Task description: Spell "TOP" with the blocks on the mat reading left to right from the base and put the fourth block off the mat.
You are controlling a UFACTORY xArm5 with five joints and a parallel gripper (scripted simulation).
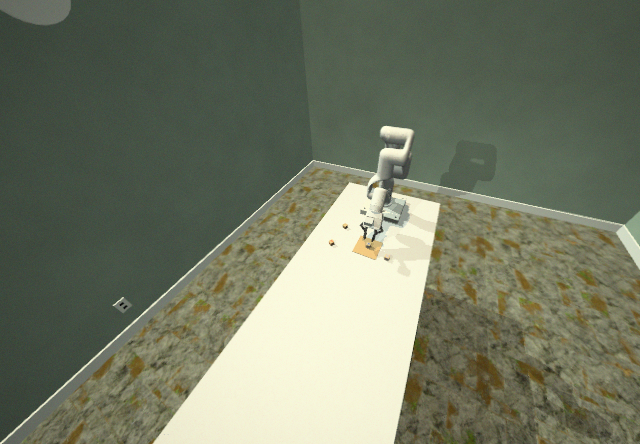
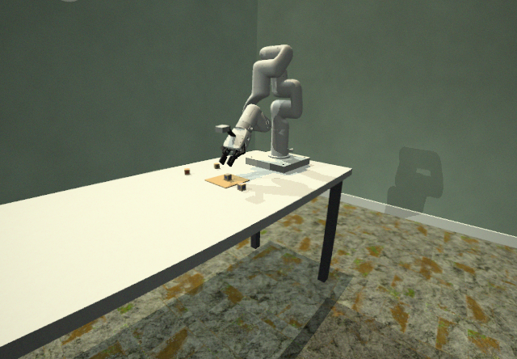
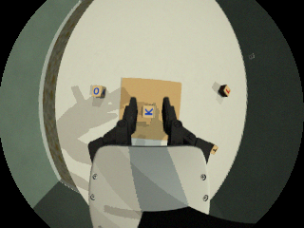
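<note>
The tan mat is 9 cm below my hand.
</note>
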